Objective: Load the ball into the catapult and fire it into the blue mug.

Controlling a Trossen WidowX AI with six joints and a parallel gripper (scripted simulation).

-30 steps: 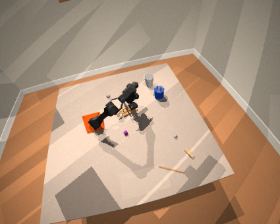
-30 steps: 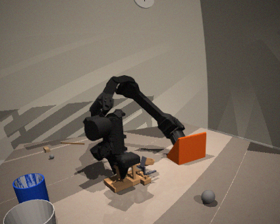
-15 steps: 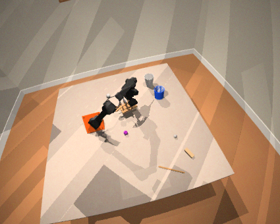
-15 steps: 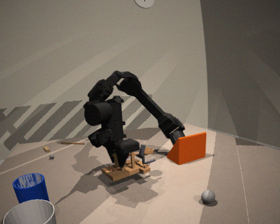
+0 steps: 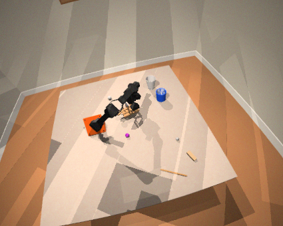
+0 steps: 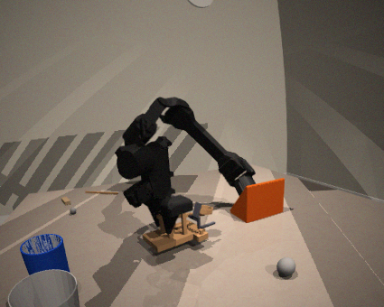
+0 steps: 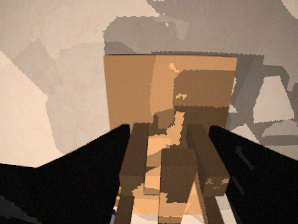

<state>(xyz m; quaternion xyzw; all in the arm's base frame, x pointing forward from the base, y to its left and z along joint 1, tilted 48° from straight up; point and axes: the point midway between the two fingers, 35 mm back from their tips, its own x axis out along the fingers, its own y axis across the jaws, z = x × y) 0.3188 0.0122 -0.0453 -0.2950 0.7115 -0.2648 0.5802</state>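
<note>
The catapult frame lies 4 cm behind my gripper tip, 1 cm to the right of it and 5 cm above it. Also, from my gripper tip: purple ball: 12 cm behind, 21 cm to the right, 4 cm below; then blue mug: 28 cm ahead, 3 cm to the left, 3 cm below; then wooden catapult: 6 cm behind, 2 cm above.
</note>
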